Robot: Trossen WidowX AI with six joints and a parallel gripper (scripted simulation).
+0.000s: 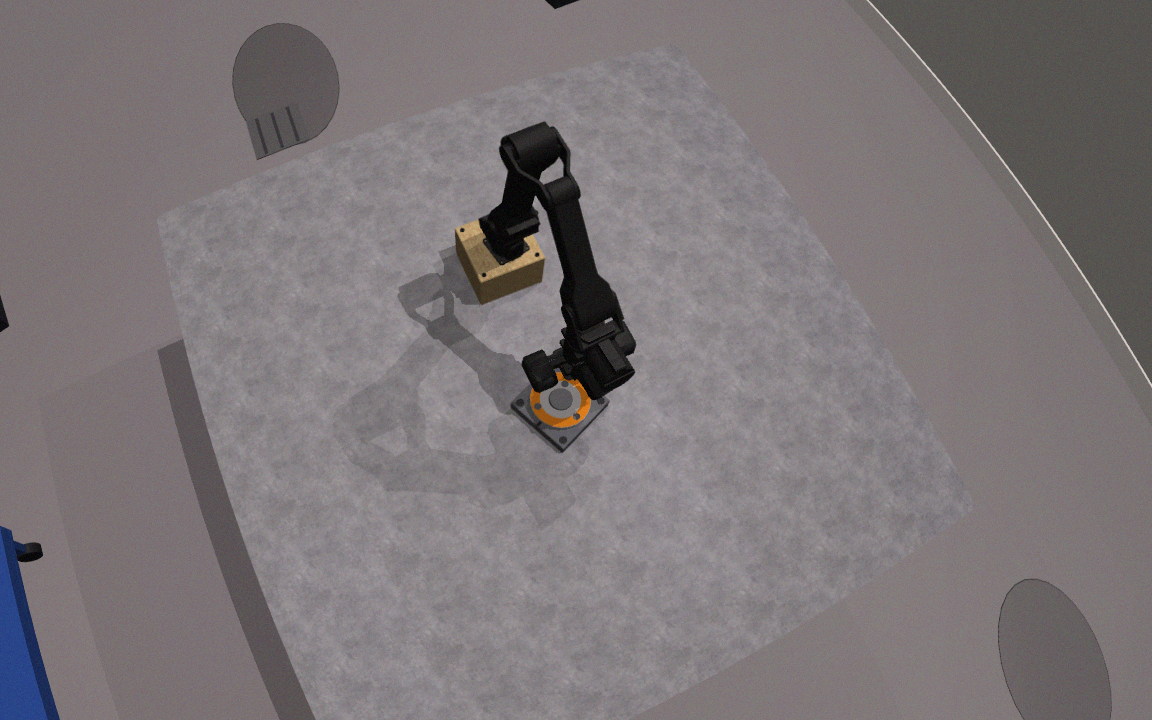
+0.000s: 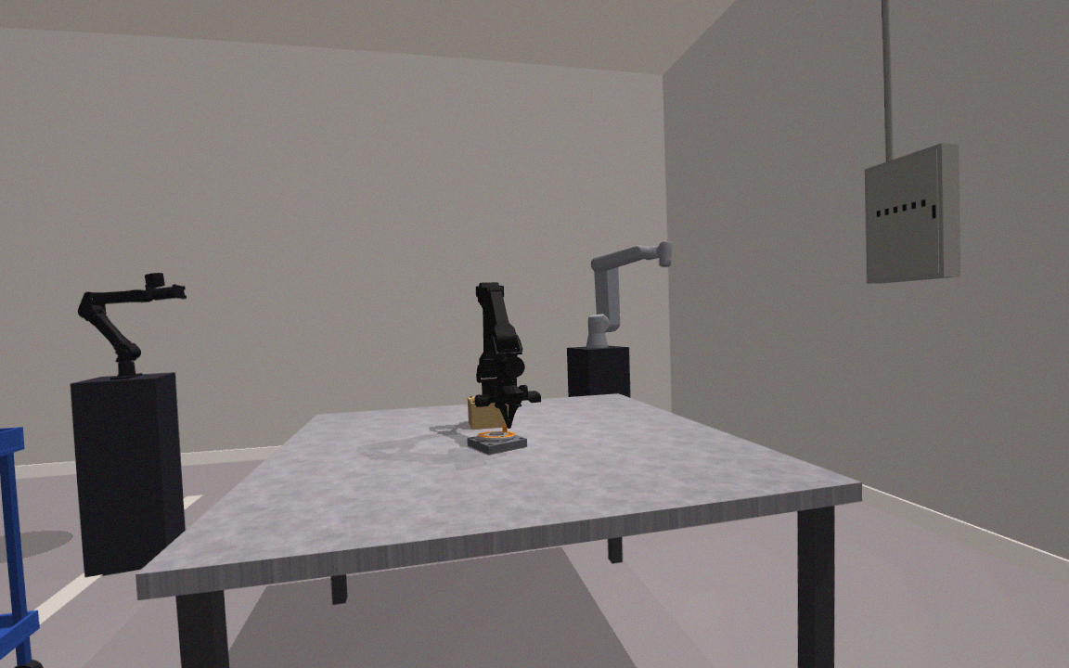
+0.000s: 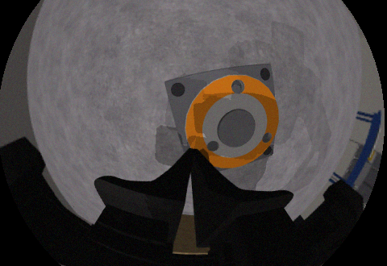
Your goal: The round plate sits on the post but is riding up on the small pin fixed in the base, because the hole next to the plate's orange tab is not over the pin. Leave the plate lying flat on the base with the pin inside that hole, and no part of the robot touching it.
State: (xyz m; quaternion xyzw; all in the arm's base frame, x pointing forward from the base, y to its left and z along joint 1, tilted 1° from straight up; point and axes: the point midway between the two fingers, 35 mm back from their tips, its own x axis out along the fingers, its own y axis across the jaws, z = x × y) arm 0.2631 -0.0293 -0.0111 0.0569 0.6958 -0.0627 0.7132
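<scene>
Right now my gripper tip is 3 cm to the left of the round plate, 1 cm short of it and 1 cm above it. The rest, counted from my gripper tip: square grey base 5 cm to the right, 2 cm below, 2 cm ahead.
</scene>
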